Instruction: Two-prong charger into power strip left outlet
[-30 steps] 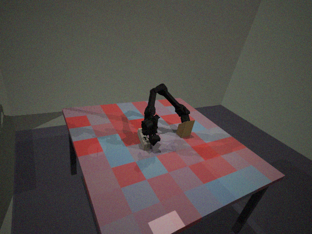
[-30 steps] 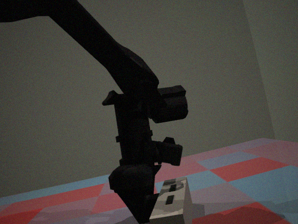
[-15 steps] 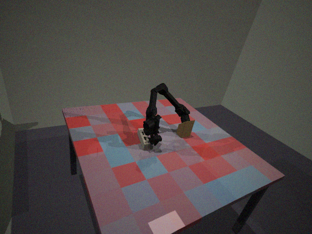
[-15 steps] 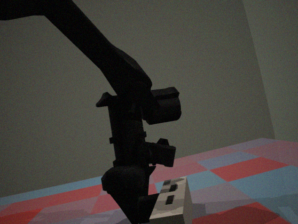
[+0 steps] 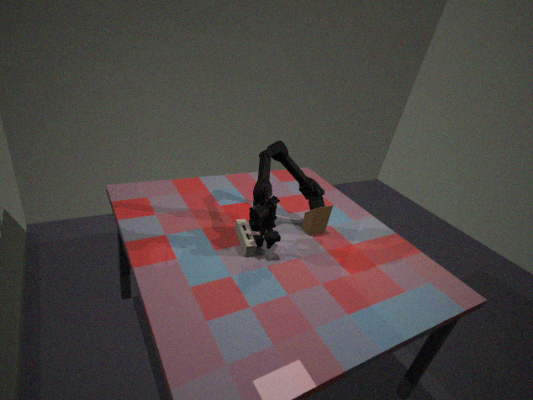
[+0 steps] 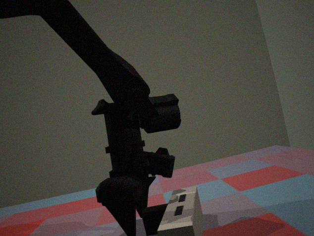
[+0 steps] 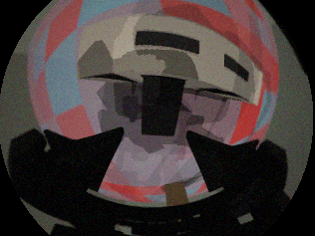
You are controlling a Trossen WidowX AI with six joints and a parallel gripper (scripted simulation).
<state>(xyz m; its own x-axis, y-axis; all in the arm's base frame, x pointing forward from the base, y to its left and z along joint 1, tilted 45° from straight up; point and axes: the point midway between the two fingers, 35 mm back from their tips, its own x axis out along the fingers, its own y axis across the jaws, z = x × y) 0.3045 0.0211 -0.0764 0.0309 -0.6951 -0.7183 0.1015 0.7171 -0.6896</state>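
Now: gripper tip 50 mm short of the black two-prong charger, 10 mm to the left of it and 10 mm below it.
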